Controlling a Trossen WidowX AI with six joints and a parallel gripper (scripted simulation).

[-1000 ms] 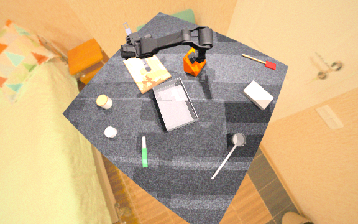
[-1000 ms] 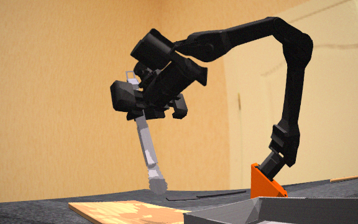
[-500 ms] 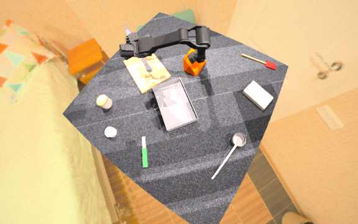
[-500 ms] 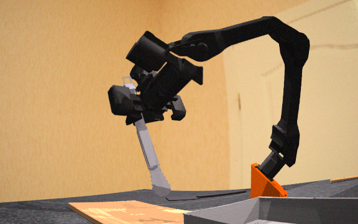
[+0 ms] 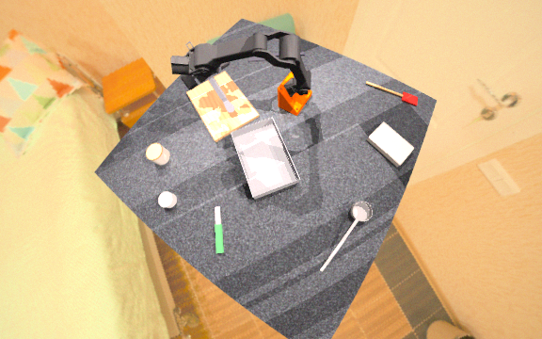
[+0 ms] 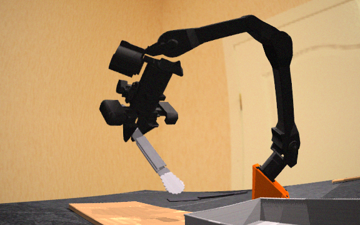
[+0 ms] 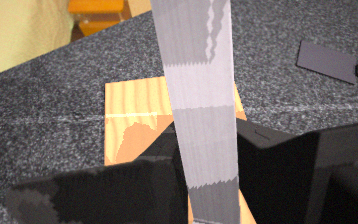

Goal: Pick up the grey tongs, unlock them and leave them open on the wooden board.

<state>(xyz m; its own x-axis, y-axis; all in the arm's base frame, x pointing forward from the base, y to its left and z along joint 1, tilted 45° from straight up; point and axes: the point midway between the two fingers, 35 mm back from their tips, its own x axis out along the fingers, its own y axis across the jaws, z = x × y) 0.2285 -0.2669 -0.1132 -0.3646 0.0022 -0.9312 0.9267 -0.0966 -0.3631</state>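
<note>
My gripper tip is now 1 cm short of the wooden board, 2 cm to the right of it and 19 cm above it. From my gripper tip the other things lie so: tongs arm: 2 cm ahead, 6 cm to the left, 2 cm below; then grey roasting tin: 11 cm ahead, 38 cm to the left, 17 cm below; then wooden-lidded jar: 39 cm ahead, 2 cm to the right, 17 cm below.
</note>
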